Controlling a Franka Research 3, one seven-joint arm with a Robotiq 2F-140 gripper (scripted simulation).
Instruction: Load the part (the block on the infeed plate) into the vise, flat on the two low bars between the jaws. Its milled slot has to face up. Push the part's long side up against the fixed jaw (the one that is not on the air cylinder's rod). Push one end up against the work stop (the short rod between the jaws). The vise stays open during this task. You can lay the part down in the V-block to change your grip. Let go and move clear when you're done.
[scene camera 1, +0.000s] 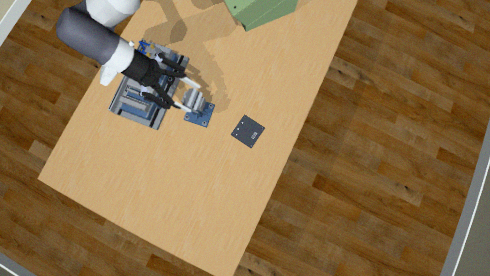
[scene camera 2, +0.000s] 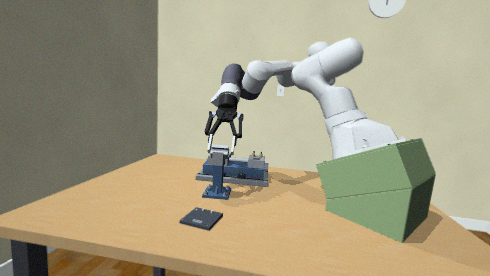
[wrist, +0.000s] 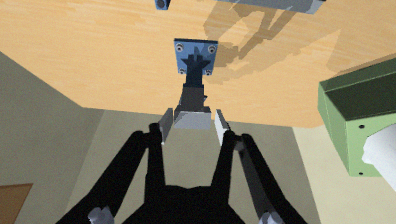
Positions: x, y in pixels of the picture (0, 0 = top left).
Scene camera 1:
my gripper: 193, 99
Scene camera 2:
my gripper: 220, 152
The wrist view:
my gripper: 194, 115
